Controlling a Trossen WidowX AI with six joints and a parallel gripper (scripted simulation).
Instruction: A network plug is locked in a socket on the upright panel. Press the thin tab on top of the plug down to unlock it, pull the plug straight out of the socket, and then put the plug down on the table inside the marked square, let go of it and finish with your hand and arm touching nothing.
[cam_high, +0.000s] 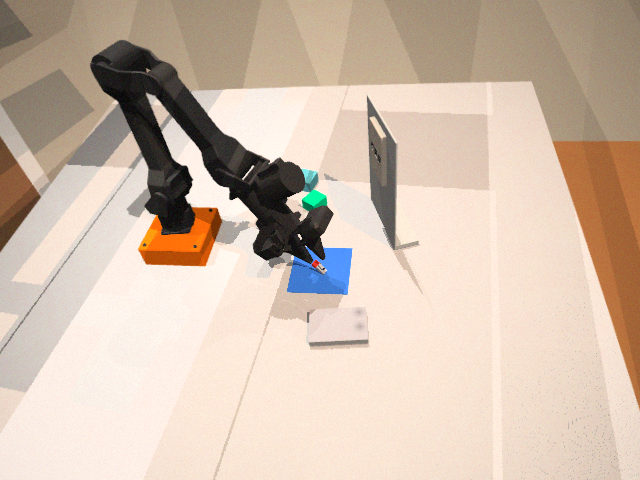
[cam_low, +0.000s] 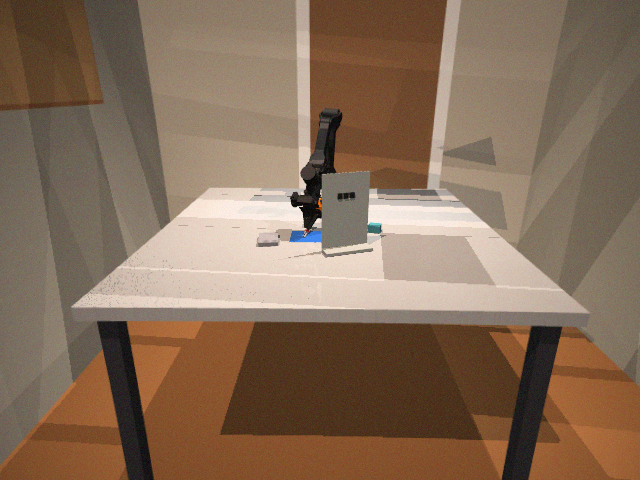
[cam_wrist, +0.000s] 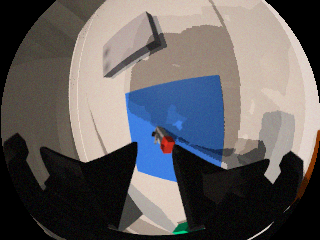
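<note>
Right now my gripper tip is 10 mm to the left of the network plug and 10 mm above it. From my gripper tip the other things lie so: green cube (190 mm to the left, 20 mm below, 10 mm behind); flat grey block (140 mm to the right, 40 mm ahead, 20 mm below); blue marked square (30 mm below).
</note>
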